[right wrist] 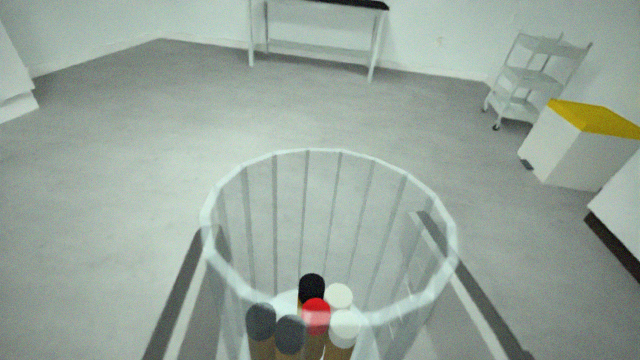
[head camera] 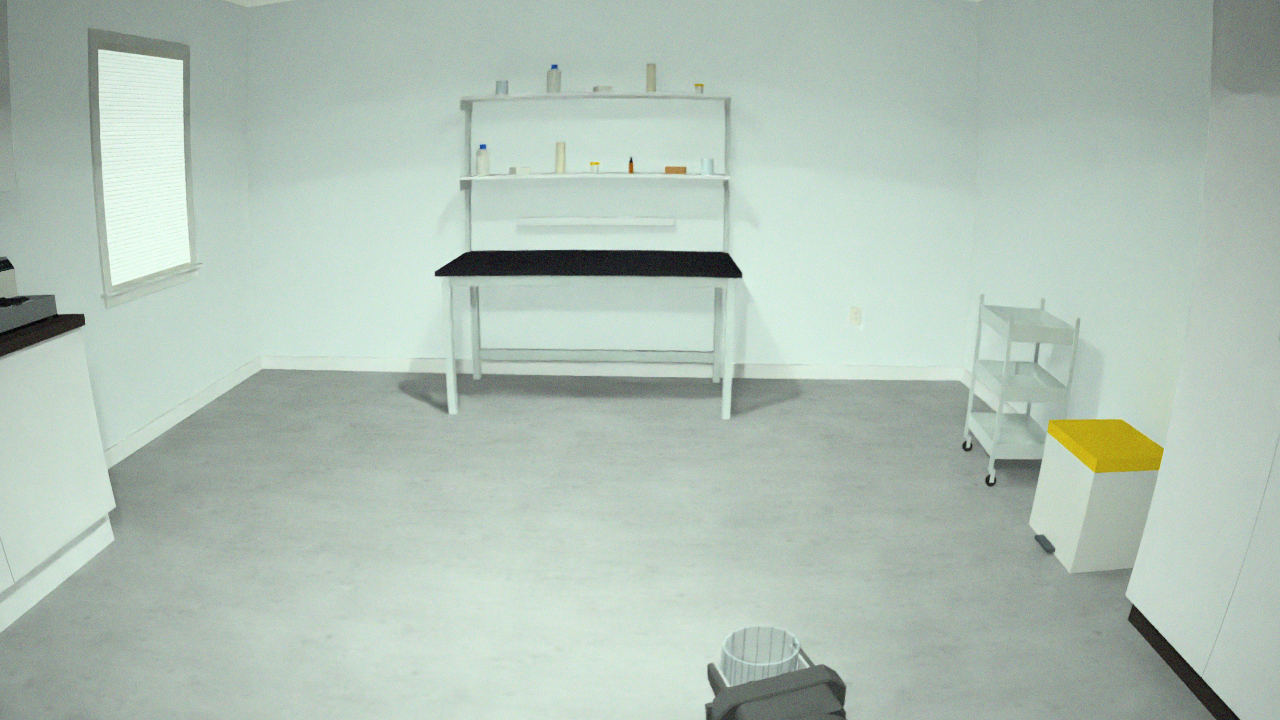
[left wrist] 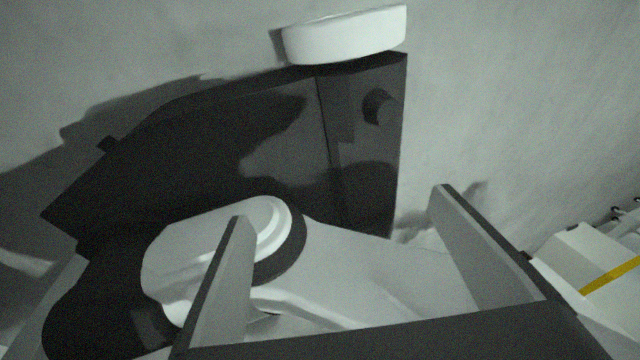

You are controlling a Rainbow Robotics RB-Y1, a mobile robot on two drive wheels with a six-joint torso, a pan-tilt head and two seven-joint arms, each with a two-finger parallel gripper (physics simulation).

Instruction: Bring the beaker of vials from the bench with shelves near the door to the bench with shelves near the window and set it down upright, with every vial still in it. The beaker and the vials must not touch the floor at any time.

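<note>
The clear beaker (head camera: 760,664) (right wrist: 395,314) is held upright above the floor at the bottom of the head view. Inside it stand several amber vials (right wrist: 316,316) with black, grey, white and red caps. My right gripper (head camera: 756,660) (right wrist: 316,233) is shut on the beaker, one finger on each side. My left gripper (left wrist: 339,211) is open and empty, over the robot's own base. The bench with shelves (head camera: 588,263) (right wrist: 370,5) near the window stands against the far wall, with a bare black top. The bench near the door does not show.
A white cabinet (head camera: 44,447) with a dark counter stands at the left, beside the window (head camera: 145,170). A three-tier cart (head camera: 1024,386) (right wrist: 532,77), a yellow-lidded bin (head camera: 1107,445) (right wrist: 595,118) and a tall white cabinet (head camera: 1226,358) stand at the right. Bottles and small items stand on the shelves.
</note>
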